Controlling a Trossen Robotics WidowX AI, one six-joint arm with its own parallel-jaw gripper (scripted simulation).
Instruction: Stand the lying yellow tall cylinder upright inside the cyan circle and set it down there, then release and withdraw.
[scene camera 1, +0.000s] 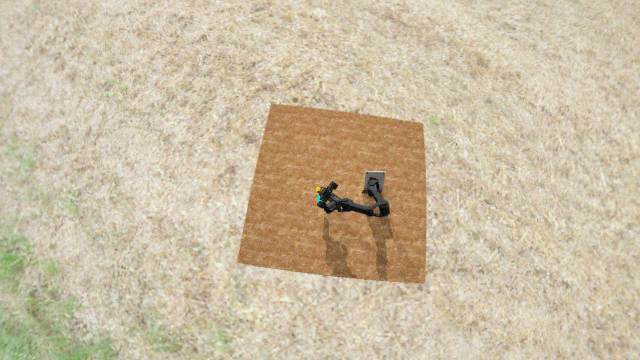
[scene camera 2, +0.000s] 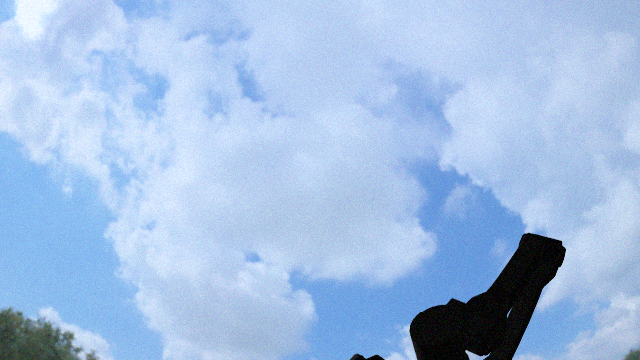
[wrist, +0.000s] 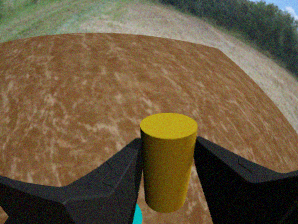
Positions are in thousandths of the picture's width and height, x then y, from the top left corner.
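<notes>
The wrist view shows the gripper (wrist: 565, 645), and it's carrying a yellow tall cylinder (wrist: 565, 623). In scene camera 2 the yellow tall cylinder is out of frame.
</notes>
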